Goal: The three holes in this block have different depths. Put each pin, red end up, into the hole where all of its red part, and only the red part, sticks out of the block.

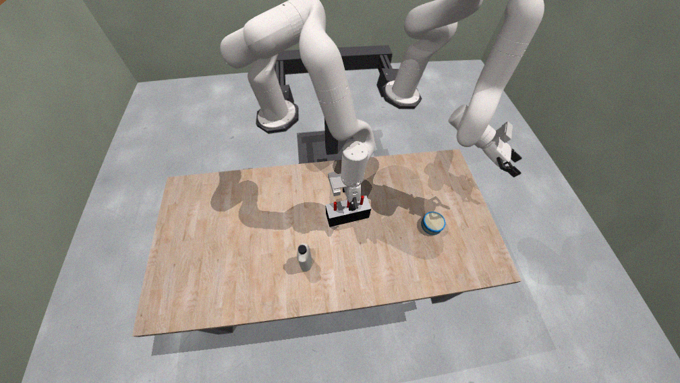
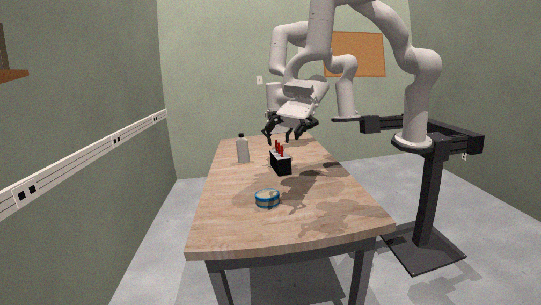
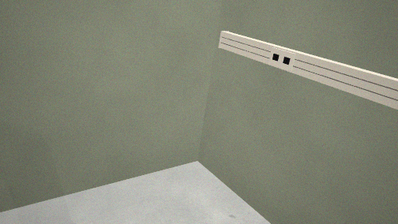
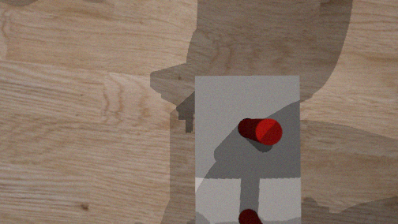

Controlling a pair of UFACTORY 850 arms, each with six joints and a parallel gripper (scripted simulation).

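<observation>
My right hand is 110 mm above the black block. The rest, counted from my right hand: round blue-rimmed tin: 360 mm to the left, 150 mm ahead, 130 mm below; then grey bottle: 230 mm to the right, 170 mm ahead, 40 mm below.
</observation>
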